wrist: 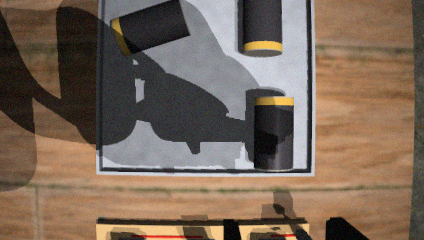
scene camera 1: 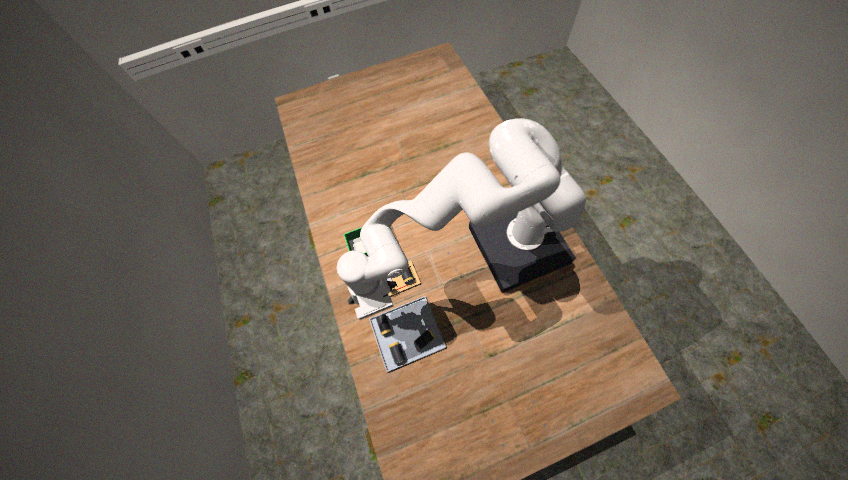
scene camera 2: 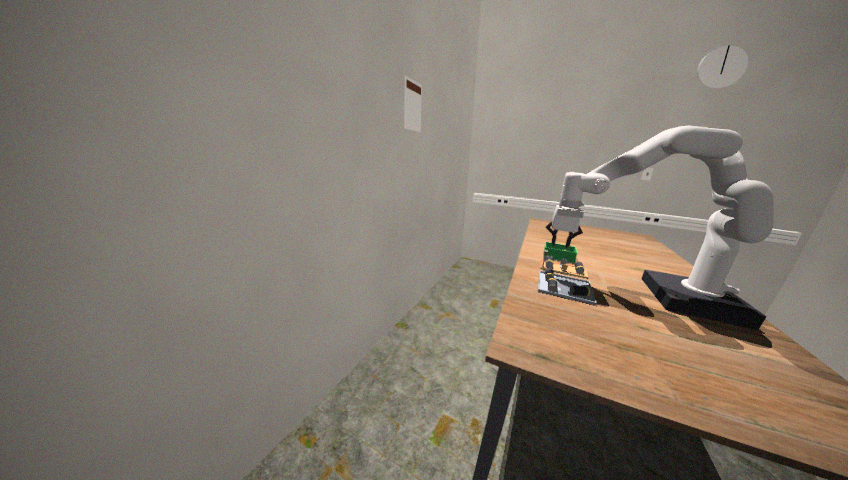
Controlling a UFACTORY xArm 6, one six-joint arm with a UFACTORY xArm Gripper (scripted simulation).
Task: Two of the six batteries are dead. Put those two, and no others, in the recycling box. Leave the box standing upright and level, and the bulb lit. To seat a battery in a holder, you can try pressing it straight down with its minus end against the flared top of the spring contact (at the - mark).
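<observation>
I can see a grey tray (scene camera 1: 409, 321). The same grey tray shows in the wrist view (wrist: 184, 108), and I see the tray in scene camera 2 (scene camera 2: 563, 282) too.
</observation>
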